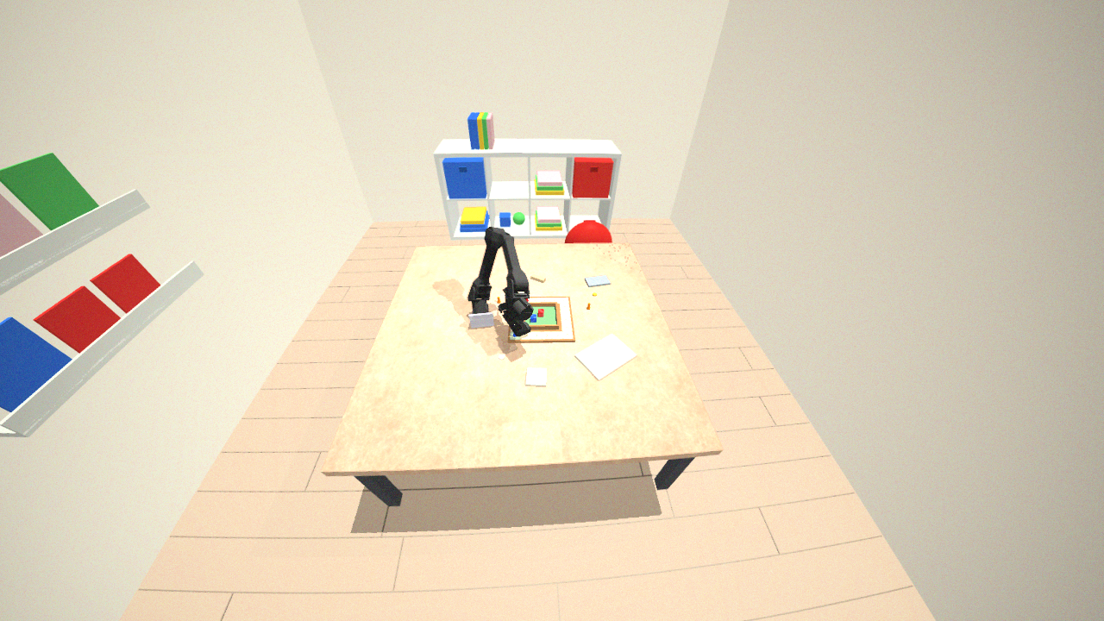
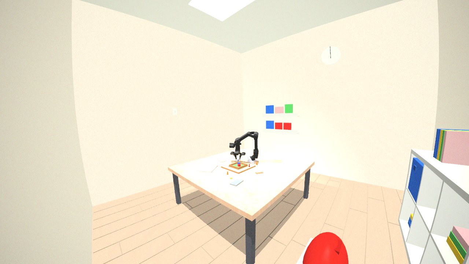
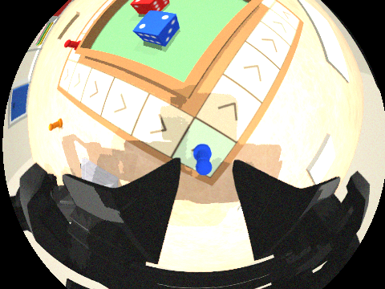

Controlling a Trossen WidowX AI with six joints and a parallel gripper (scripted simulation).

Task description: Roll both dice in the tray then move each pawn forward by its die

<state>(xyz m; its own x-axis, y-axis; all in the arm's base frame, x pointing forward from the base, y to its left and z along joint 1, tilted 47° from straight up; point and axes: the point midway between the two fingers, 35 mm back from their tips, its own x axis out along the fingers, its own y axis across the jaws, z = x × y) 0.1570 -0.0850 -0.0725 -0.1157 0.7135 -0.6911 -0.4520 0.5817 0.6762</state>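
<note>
Now: gripper tip 10 mm above the blue pawn. Round my gripper tip: white sheet: 370 mm ahead, 120 mm to the right, 30 mm below; green tray: 120 mm ahead, 110 mm to the left, 30 mm below; red pawn: 230 mm to the left, 50 mm ahead, 10 mm below.
</note>
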